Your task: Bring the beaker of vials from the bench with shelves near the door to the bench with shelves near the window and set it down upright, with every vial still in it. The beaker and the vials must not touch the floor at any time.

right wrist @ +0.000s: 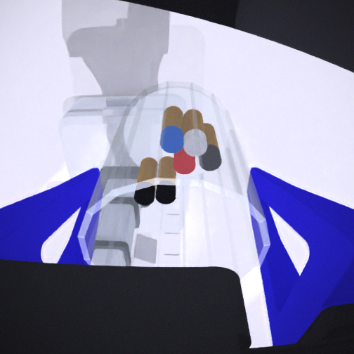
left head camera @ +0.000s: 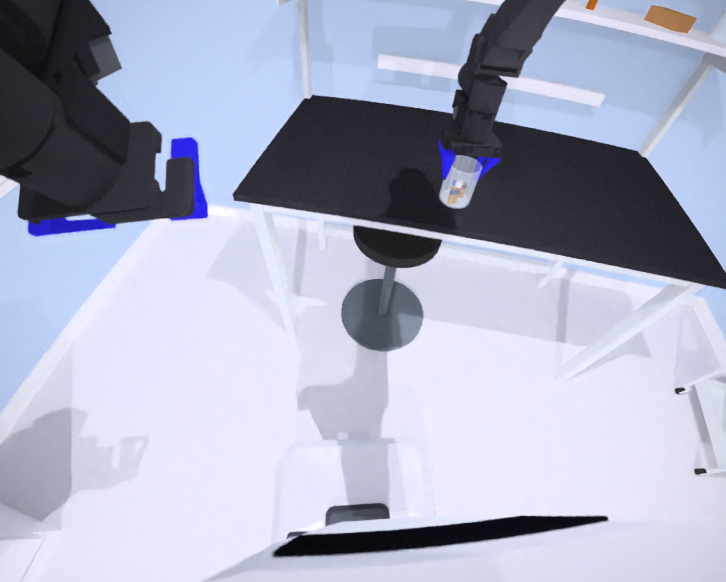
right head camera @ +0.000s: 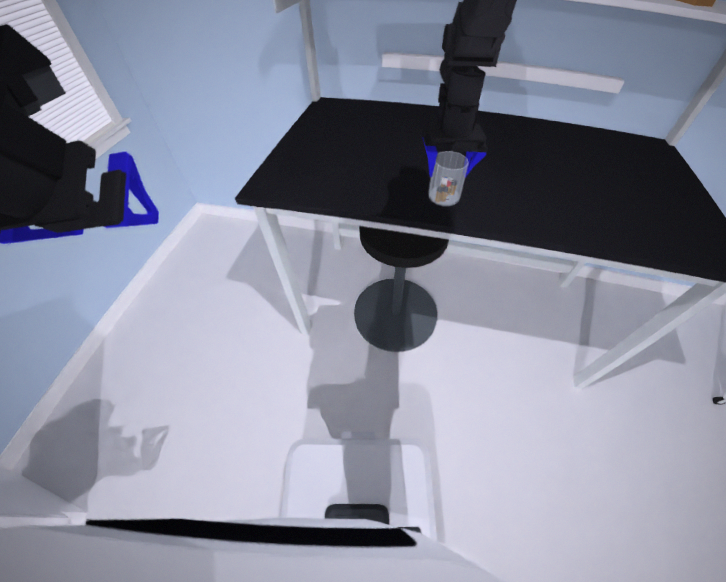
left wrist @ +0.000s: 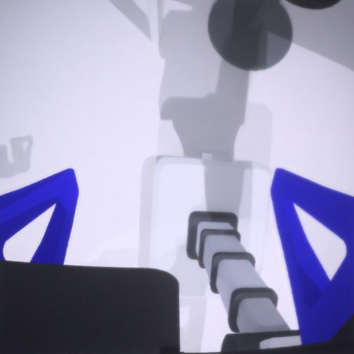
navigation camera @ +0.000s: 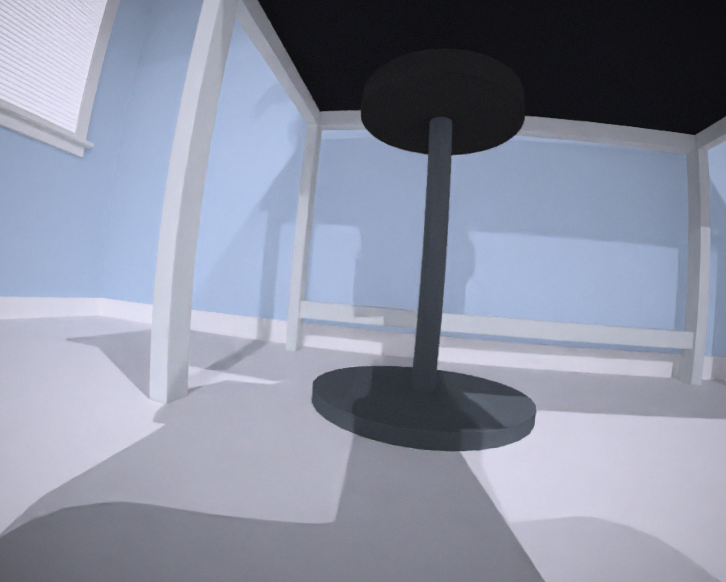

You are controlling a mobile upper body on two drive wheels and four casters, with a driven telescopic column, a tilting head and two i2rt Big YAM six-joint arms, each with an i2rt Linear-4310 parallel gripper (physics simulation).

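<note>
The clear beaker [left head camera: 461, 181] [right head camera: 448, 181] [right wrist: 230, 150] looks roughly upright and holds several brown vials [left head camera: 455, 192] [right head camera: 446, 189] [right wrist: 192, 120] with coloured caps, low inside it. My right gripper [left head camera: 465, 169] [right head camera: 449, 166] [right wrist: 174, 178] is shut on the beaker near its rim. In both head views the beaker shows against the black bench top [left head camera: 575, 194] [right head camera: 575, 194]; in the right wrist view floor shows through the beaker, and the dark top's edge is at the upper right. Its height above the bench is unclear. My left gripper [left head camera: 118, 223] [right head camera: 78, 227] [left wrist: 174, 179] is open and empty, left of the bench.
A round stool [left head camera: 396, 248] [right head camera: 402, 248] [left wrist: 250, 35] [navigation camera: 442, 97] stands at the bench's front edge. The bench's front left leg [navigation camera: 175, 242] is nearby. A shelf [left head camera: 606, 21] is above the bench. A window [right head camera: 72, 66] [navigation camera: 51, 54] is at the left. A wheeled cart [left head camera: 712, 418] stands at the right.
</note>
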